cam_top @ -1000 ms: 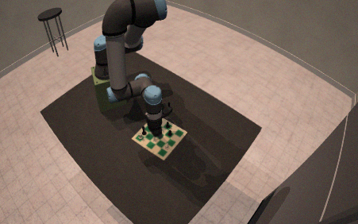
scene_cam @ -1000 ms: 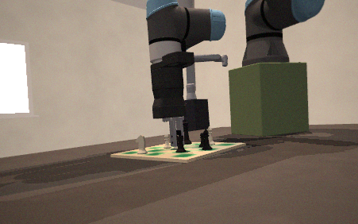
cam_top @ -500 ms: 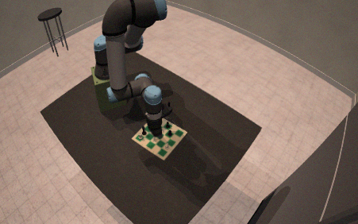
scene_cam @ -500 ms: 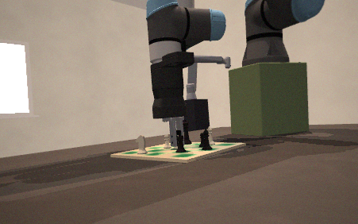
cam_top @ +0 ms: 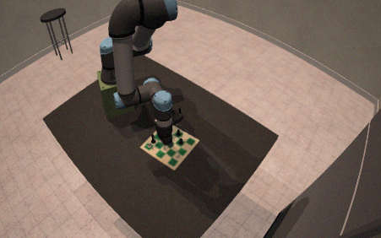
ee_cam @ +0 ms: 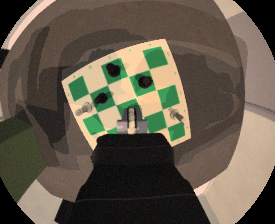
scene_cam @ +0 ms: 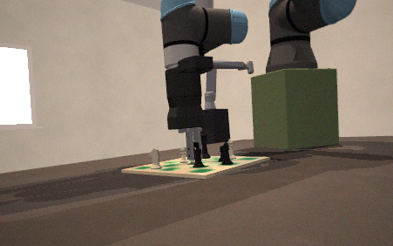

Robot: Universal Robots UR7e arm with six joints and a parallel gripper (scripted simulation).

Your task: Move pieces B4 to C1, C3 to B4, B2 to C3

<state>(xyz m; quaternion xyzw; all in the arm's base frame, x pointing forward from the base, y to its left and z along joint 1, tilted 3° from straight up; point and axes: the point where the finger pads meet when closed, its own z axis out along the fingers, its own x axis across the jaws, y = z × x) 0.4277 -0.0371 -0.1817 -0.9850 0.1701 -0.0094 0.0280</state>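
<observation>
The cream chessboard lies 3 cm below my hand.
</observation>
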